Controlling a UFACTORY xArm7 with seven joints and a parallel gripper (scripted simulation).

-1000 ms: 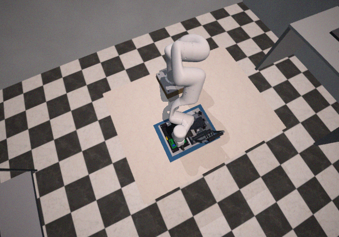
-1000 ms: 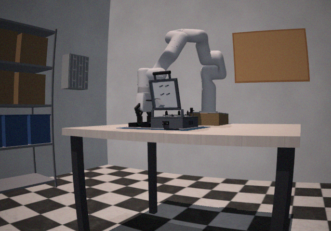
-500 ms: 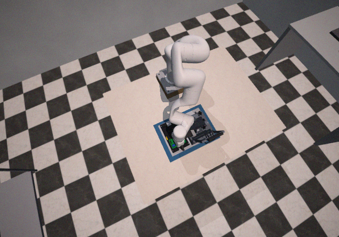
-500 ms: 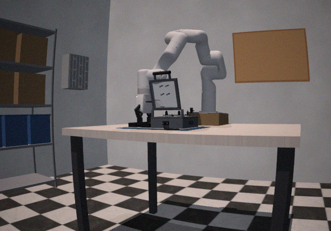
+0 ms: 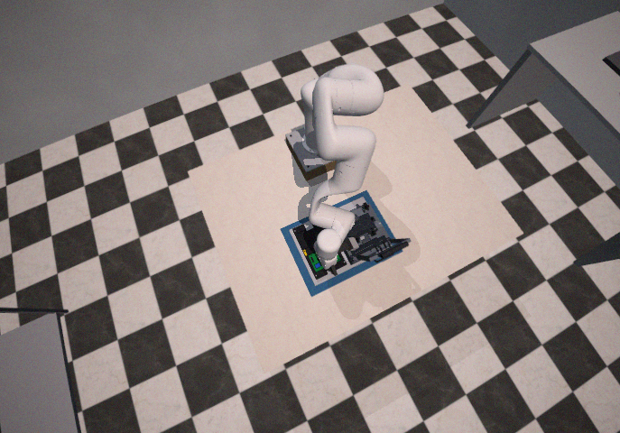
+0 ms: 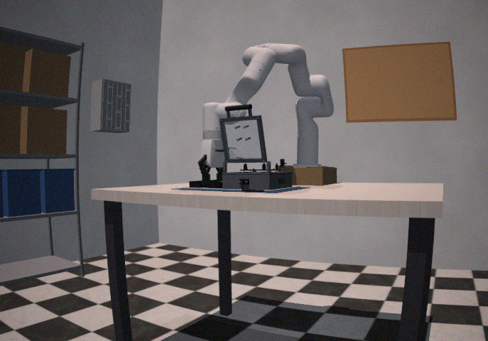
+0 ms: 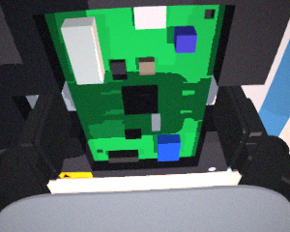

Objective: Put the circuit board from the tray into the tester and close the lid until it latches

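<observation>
Right now my hand is right at the green circuit board. From my hand the other things lie so: tester lid: 160 mm to the left, 160 mm above, 100 mm ahead; then latch hook: 240 mm to the left, 70 mm behind, 60 mm above.
</observation>
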